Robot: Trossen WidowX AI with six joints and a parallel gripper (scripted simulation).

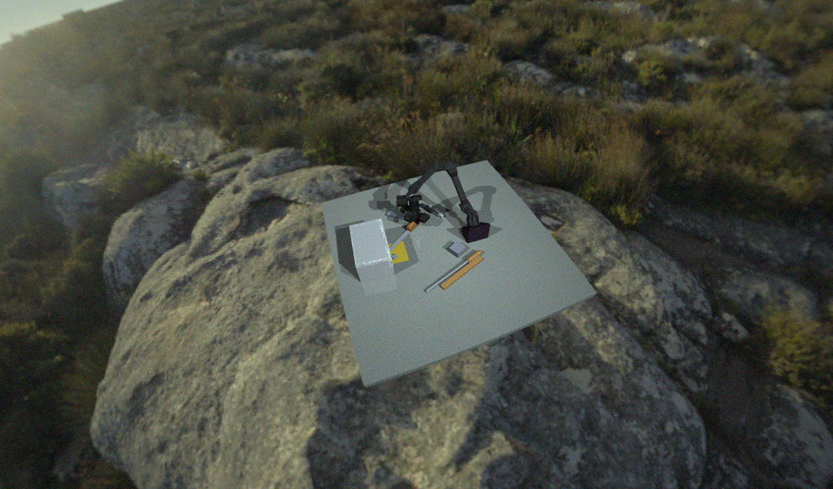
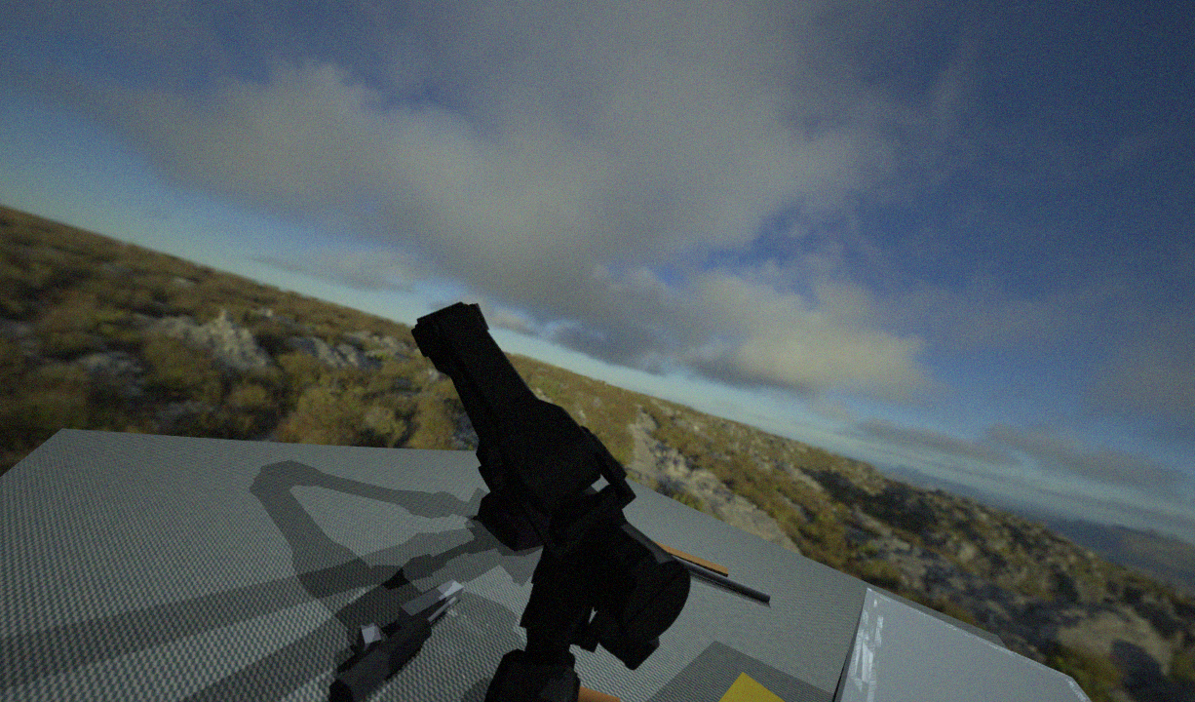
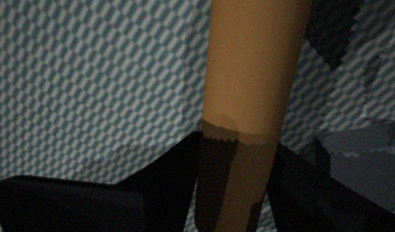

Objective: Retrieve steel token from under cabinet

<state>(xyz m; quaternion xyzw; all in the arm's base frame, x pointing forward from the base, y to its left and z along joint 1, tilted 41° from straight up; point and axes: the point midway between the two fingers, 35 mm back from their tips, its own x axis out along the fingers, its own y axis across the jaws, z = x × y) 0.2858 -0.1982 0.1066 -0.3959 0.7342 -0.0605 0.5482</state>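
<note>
Right now my gripper tip is 150 mm past the small grey cube and 90 mm to the left of it. Also, from my gripper tip: grey bar 170 mm behind, 10 mm to the right; grey block 300 mm to the left, 130 mm behind, 10 mm above; wooden stick 450 mm to the left, 90 mm behind.
</note>
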